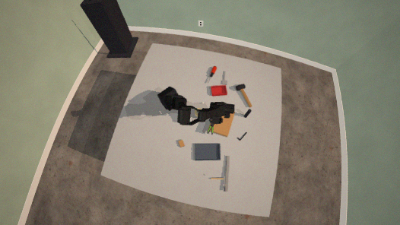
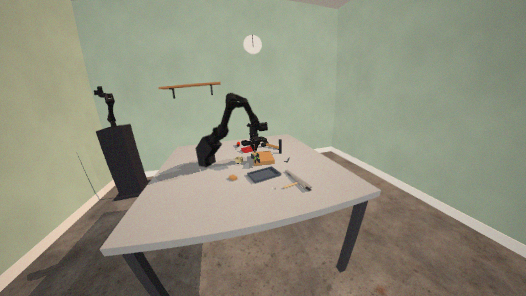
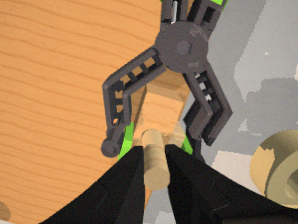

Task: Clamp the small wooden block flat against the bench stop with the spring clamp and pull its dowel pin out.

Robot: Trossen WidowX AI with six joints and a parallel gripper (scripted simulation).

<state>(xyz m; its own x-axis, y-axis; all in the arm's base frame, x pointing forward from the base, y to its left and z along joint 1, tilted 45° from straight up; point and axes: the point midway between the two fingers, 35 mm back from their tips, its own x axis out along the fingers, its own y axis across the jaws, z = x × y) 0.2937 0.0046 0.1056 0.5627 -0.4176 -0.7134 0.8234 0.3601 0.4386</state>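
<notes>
The dowel pin is 40 mm below my hand. Round my hand: small wooden block: 60 mm below; then bench stop: 10 mm behind, 10 mm to the left, 60 mm below; then wooden board: 60 mm ahead, 90 mm below.
</notes>
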